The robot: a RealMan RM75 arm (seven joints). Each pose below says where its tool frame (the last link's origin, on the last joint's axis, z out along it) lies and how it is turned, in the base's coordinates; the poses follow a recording.
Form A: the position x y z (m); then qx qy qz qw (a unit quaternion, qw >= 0).
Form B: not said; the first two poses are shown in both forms.
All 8 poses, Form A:
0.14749 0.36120 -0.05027 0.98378 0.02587 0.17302 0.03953
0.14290 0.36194 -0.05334 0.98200 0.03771 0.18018 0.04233
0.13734 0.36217 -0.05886 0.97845 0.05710 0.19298 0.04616
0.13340 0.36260 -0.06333 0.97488 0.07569 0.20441 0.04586
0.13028 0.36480 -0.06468 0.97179 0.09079 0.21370 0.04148
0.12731 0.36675 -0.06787 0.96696 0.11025 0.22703 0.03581
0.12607 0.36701 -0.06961 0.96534 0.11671 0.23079 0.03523
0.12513 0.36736 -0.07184 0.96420 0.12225 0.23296 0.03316
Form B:
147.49 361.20 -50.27 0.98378 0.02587 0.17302 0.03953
142.90 361.94 -53.34 0.98200 0.03771 0.18018 0.04233
137.34 362.17 -58.86 0.97845 0.05710 0.19298 0.04616
133.40 362.60 -63.33 0.97488 0.07569 0.20441 0.04586
130.28 364.80 -64.68 0.97179 0.09079 0.21370 0.04148
127.31 366.75 -67.87 0.96696 0.11025 0.22703 0.03581
126.07 367.01 -69.61 0.96534 0.11671 0.23079 0.03523
125.13 367.36 -71.84 0.96420 0.12225 0.23296 0.03316

